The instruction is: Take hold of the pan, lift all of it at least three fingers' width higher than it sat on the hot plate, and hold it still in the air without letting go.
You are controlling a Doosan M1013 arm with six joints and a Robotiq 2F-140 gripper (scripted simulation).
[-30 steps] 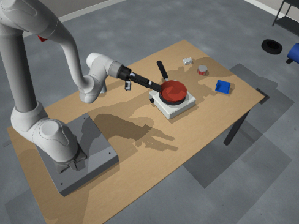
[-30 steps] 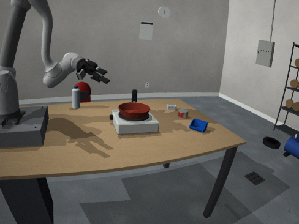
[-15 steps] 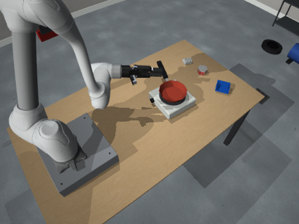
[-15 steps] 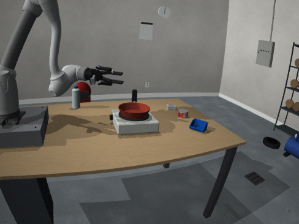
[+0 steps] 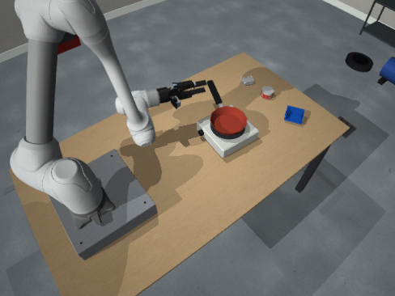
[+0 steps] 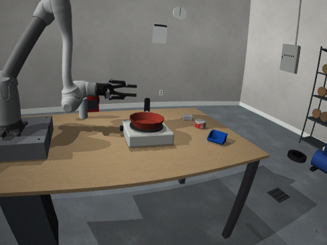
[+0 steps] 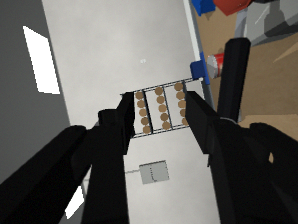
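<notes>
The red pan lies 130 mm to the right of my hand, 120 mm below it and 70 mm ahead of it. Round my hand: blue bin (450 mm ahead, 310 mm to the right, 210 mm below); then hot plate (190 mm below, 180 mm to the right, 30 mm ahead).
</notes>
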